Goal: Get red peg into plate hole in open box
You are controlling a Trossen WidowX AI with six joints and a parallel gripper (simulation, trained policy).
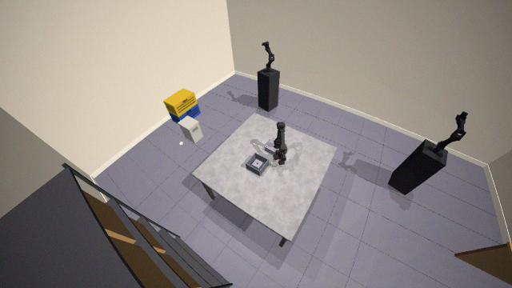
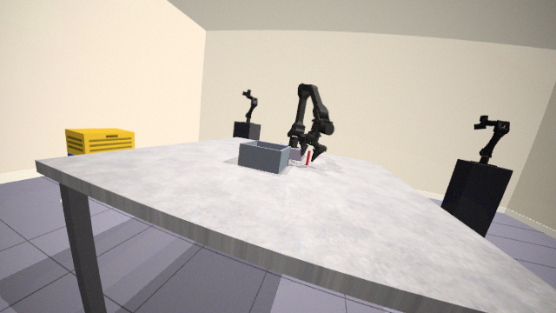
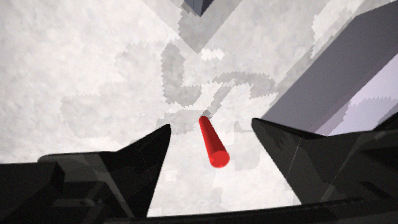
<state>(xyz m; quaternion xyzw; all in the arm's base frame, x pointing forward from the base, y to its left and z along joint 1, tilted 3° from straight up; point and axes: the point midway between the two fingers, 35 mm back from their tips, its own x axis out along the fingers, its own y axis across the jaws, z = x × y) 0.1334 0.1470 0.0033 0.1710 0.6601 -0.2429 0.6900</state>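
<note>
My gripper tip is 10 mm to the right of the red peg and 10 mm below it. From my gripper tip the other things lie so: grey box 210 mm ahead, 140 mm to the right, 10 mm below; pale plate 210 mm ahead, 140 mm to the right, 10 mm above.
</note>
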